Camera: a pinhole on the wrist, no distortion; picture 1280 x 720 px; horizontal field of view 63.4 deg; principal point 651.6 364.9 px. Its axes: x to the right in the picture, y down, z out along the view. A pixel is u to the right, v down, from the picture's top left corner.
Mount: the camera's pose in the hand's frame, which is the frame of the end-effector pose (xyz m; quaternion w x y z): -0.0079 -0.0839 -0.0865 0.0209 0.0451 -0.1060 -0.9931
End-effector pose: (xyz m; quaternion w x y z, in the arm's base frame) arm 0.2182 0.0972 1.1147 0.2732 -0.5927 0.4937 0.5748
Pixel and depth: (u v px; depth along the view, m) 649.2 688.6 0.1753
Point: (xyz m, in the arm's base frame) 0.2727 0.2252 1.0931
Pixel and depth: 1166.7 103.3 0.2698
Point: 0.1526 0.2653 1.2546
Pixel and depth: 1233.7 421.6 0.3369
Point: 0.1946 0.3782 1.2773
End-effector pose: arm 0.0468 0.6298 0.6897 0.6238 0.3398 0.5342 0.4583
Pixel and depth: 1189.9 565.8 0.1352
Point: 0.1074 0.5193 0.6529
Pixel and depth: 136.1 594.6 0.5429
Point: 0.5440 0.8358 0.6432
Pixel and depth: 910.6 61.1 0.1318
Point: 0.0807 0.5740 0.6965
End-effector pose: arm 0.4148 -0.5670 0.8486 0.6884 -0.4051 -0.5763 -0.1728
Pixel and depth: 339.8 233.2 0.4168
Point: 0.2707 -0.2709 0.9000
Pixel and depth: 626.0 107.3 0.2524
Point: 0.3330 -0.4439 0.8132
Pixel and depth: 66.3 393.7 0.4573
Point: 0.2300 -0.2220 1.0399
